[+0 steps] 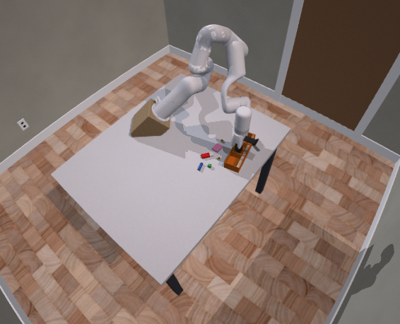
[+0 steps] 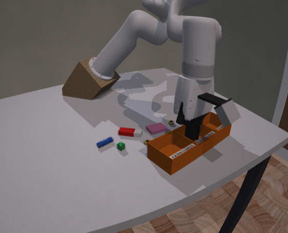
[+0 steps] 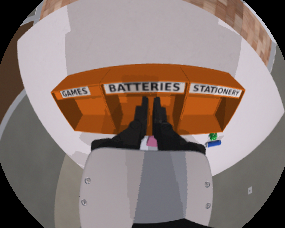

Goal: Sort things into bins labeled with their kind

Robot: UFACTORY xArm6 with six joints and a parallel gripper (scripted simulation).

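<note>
Now: hand 1 cm to the right of the orange three-part bin and 2 cm above it. Round my hand: pink eraser: 9 cm behind, 8 cm to the right, 4 cm below; red-and-white eraser: 7 cm behind, 15 cm to the right, 4 cm below; green die: 1 cm behind, 18 cm to the right, 3 cm below.
</note>
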